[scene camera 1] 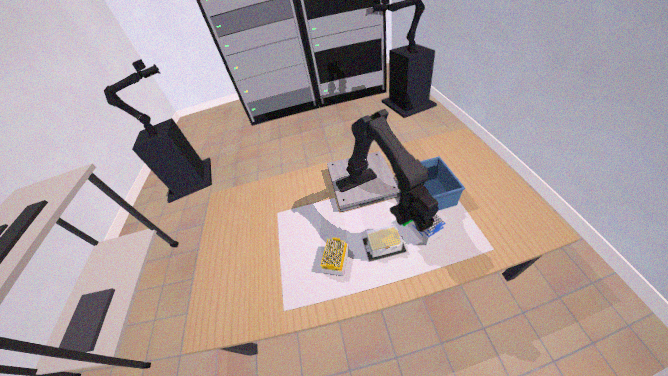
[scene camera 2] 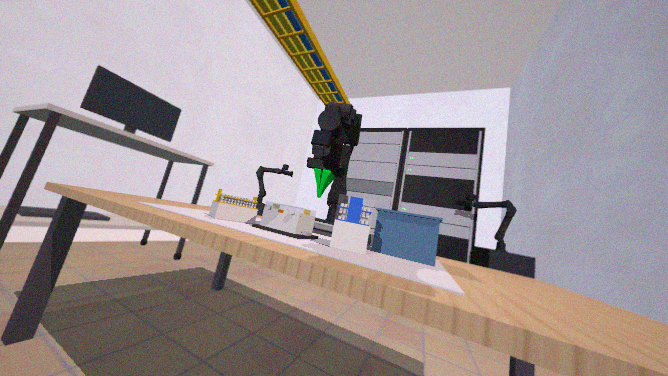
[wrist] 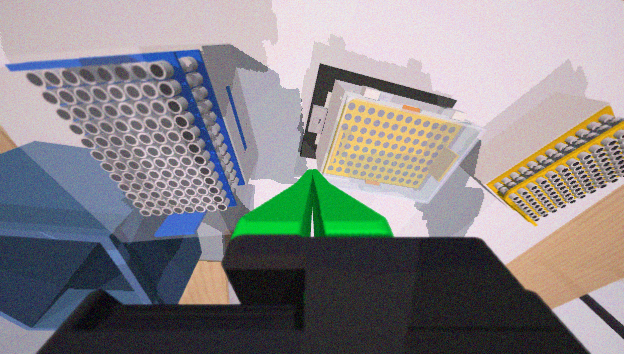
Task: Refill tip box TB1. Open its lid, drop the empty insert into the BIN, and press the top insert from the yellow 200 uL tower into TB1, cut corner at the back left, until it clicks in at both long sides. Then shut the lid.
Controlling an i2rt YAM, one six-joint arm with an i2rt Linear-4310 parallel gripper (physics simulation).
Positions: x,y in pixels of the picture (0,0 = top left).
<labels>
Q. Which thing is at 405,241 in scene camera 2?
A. A blue bin.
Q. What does my gripper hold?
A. Nothing.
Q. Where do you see a blue bin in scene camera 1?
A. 443,185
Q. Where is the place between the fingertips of my gripper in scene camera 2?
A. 318,197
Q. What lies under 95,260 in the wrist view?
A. A blue bin.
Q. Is my gripper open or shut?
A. Shut.
</labels>
